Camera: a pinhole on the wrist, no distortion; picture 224 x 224 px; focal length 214.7 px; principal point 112.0 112.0 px. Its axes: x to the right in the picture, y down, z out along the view. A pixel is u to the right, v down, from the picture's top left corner.
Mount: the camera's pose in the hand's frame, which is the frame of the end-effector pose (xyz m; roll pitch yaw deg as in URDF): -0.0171 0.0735 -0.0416 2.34 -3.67 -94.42
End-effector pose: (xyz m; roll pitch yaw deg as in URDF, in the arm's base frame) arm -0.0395 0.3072 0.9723 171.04 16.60 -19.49
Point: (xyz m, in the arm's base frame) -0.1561 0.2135 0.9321
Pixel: 59.0 35.5
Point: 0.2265 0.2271 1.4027
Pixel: behind the camera
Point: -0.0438 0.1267 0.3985
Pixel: 114.7 206.2
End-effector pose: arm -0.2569 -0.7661 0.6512 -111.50 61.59 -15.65
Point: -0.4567 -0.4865 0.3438
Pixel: 7.2 200.4
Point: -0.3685 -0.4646 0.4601
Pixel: 81.9 171.7
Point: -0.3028 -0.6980 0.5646
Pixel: outside the picture
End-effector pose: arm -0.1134 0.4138 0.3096 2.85 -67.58 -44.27
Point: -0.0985 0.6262 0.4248
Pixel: 19.9 186.3
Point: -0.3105 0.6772 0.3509
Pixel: 133.0 79.7
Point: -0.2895 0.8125 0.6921
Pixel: 74.8 201.5
